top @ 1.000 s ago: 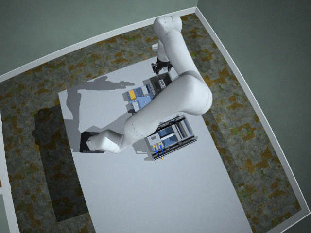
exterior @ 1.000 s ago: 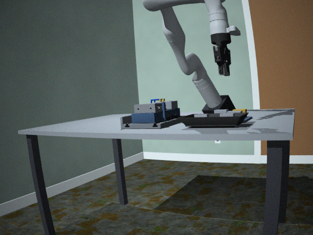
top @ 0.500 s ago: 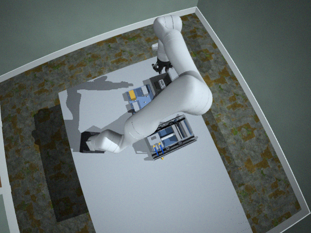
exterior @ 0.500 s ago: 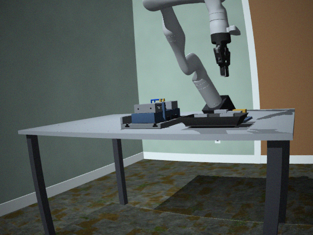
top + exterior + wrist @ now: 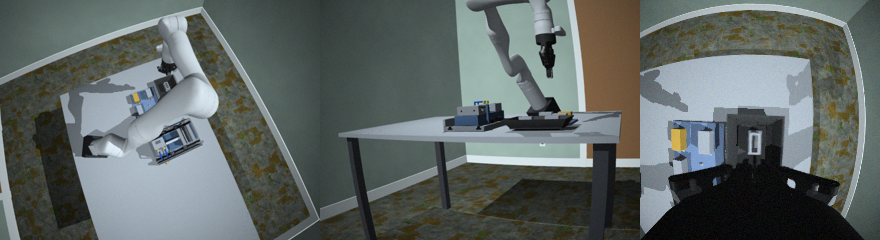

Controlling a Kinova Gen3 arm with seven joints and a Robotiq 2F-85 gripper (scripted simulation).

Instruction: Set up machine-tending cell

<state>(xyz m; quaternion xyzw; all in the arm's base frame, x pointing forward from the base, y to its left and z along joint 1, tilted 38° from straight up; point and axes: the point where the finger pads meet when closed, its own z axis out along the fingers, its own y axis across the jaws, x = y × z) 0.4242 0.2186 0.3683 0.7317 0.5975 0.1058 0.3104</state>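
Now: the brass blank 21 cm behind my hand, 17 cm below it and 6 cm to the left of it. The rest, counted from my hand: vise (31 cm to the right, 19 cm behind, 16 cm below).
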